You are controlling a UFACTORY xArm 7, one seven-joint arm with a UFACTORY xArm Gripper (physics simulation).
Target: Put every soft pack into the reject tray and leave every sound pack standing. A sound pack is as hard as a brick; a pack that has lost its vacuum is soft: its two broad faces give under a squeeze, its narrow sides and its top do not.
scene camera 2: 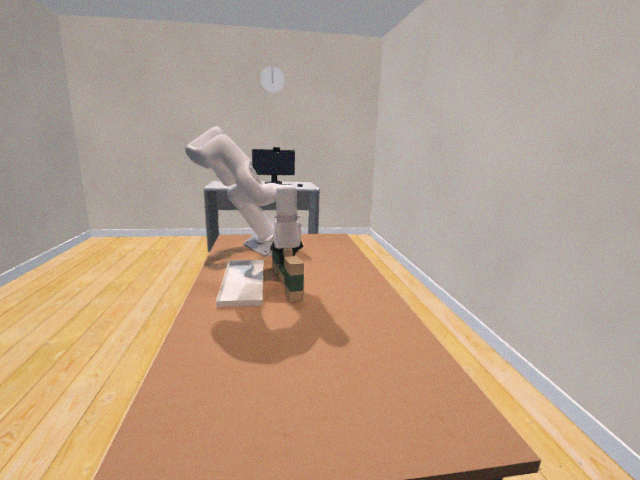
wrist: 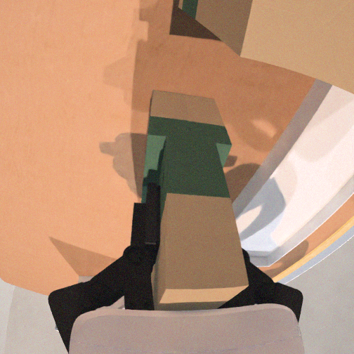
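Pixels of known places: arm's base, origin of its link: point(scene camera 2: 267, 234).
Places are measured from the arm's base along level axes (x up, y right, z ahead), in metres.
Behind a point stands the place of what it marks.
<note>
My gripper point(scene camera 2: 287, 252) {x 0.005, y -0.110, z 0.452 m} point(wrist: 179, 199) points down with its black fingers closed in on the two broad faces of a tan pack with a green band point(wrist: 200, 240). The pack is upright. The left finger lies along its left face in the wrist view; the right fingertip is hidden behind the pack. A nearer tan and green pack point(scene camera 2: 293, 281) {x 0.012, y -0.137, z 0.637 m} stands in front of the gripper in the scene view. In the wrist view, part of another pack point(wrist: 295, 35) shows at the top right. The white reject tray point(scene camera 2: 239, 303) {x -0.056, y 0.042, z 0.665 m} point(wrist: 280, 162) lies beside the packs.
The brown table point(scene camera 2: 320, 403) {x -0.066, y -0.198, z 1.110 m} point(wrist: 65, 150) carries the packs and tray. The robot's base point(scene camera 2: 258, 246) {x -0.045, y 0.043, z 0.059 m} is at its far end. A grey desk point(scene camera 2: 210, 206) with a black monitor point(scene camera 2: 273, 161) stands behind it. The arm casts a shadow in front of the packs.
</note>
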